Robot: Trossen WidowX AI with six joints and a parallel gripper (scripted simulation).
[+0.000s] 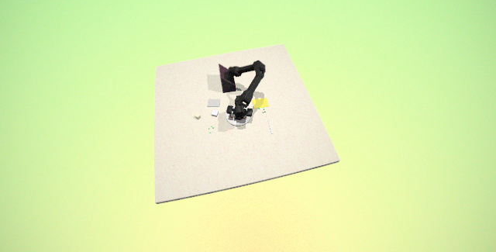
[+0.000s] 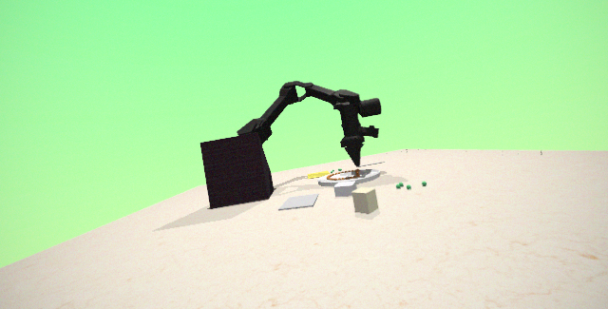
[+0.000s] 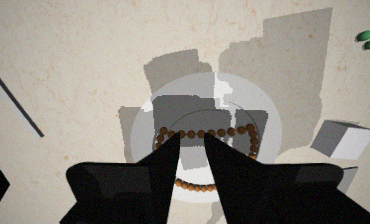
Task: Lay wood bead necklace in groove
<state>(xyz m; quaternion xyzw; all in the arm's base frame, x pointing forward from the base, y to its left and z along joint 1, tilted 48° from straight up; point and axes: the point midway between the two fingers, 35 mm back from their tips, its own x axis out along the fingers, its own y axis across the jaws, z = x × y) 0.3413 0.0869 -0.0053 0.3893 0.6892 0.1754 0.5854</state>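
My gripper tip is 40 mm past the round white bead board, 10 mm to the left of it and 20 mm above it. Round my gripper tip: thin white strip 110 mm ahead, 210 mm to the left, 30 mm below; yellow card 130 mm behind, 180 mm to the left, 30 mm below; grey flat plate 200 mm behind, 190 mm to the right, 30 mm below.
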